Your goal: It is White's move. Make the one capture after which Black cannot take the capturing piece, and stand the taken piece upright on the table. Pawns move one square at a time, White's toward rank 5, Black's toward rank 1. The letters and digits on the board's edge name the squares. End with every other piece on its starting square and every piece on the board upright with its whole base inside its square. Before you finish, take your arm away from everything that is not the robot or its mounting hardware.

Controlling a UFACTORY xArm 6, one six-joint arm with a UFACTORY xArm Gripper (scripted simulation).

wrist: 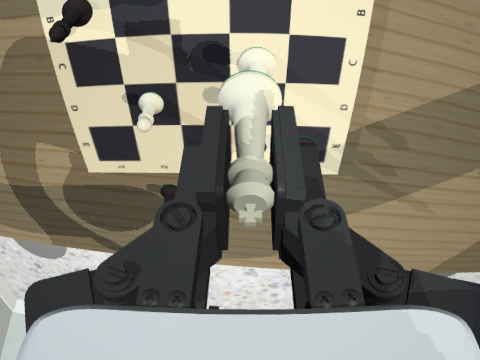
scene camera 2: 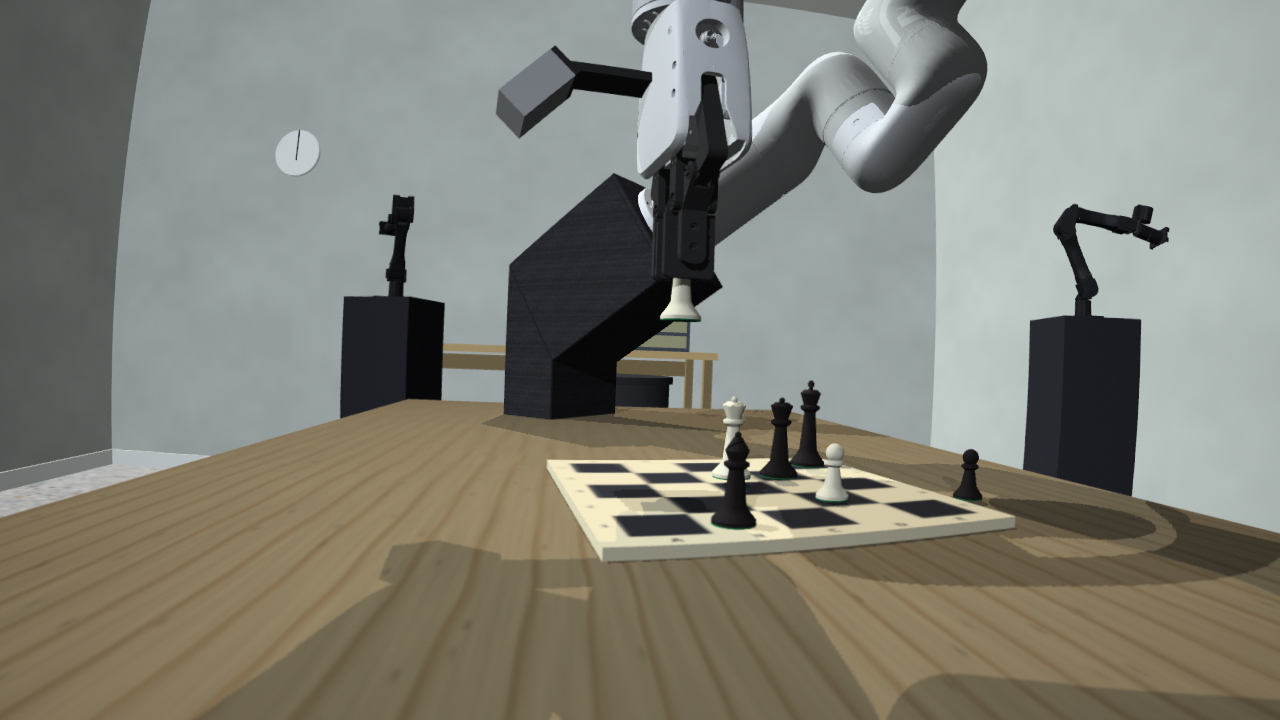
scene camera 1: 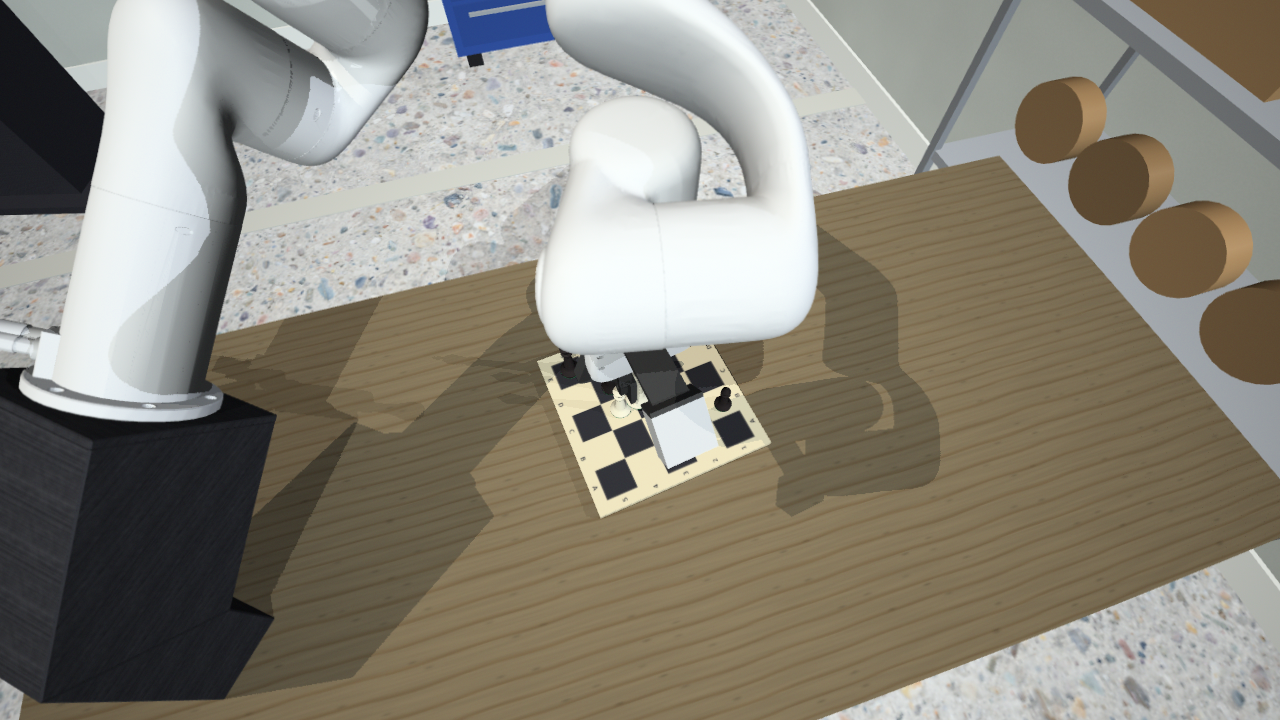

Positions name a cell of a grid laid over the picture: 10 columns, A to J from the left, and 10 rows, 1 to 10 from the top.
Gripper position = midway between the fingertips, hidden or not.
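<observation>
Scene camera 2: my gripper (scene camera 2: F4), white king (scene camera 2: F5), white queen (scene camera 2: F6), black queen (scene camera 2: G7), black king (scene camera 2: G7), white pawn (scene camera 2: G7), black pawn (scene camera 2: H7). Wrist view: white queen (wrist: F2), white king (wrist: F3), white pawn (wrist: D3).
</observation>
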